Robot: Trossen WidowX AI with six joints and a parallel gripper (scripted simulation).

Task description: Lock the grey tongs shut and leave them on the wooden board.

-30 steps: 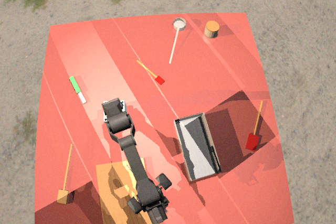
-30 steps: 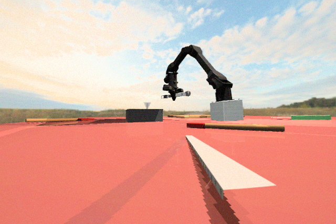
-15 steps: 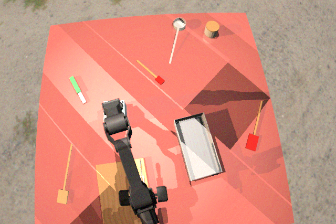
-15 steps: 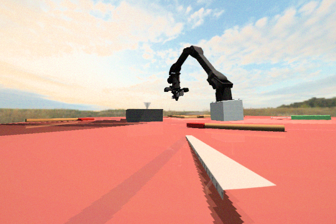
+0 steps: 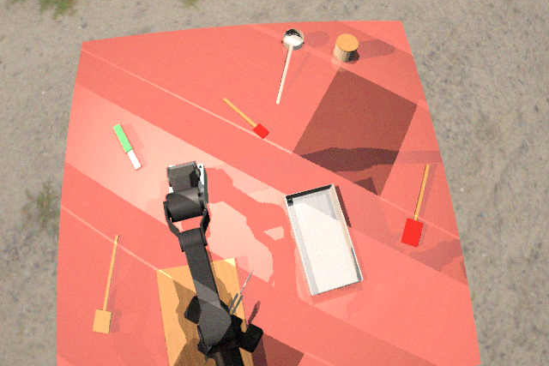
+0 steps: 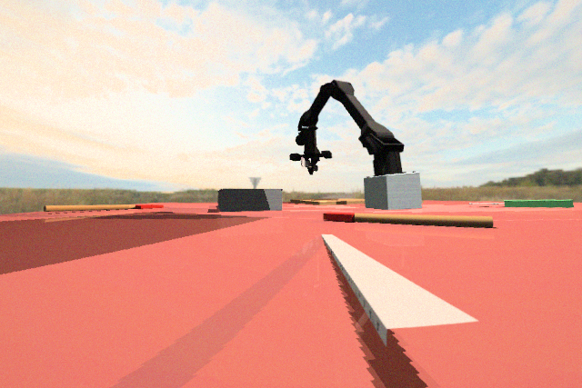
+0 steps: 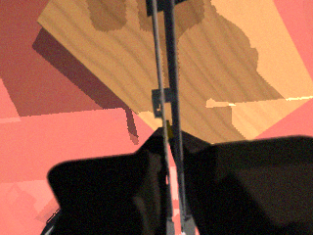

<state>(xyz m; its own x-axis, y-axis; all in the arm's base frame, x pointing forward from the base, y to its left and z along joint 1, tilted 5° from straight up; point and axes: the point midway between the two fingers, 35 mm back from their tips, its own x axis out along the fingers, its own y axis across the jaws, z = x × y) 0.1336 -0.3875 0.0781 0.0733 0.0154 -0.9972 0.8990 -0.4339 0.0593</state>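
My gripper tip is now 120 mm above the wooden board, 70 mm past it and 20 mm to the left of it. The rest, counted from my gripper tip: red spatula (580 mm ahead, 330 mm to the left, 120 mm below); then wooden cylinder (930 mm to the left, 380 mm ahead, 90 mm below); then roasting tin (260 mm ahead, 240 mm to the left, 100 mm below).
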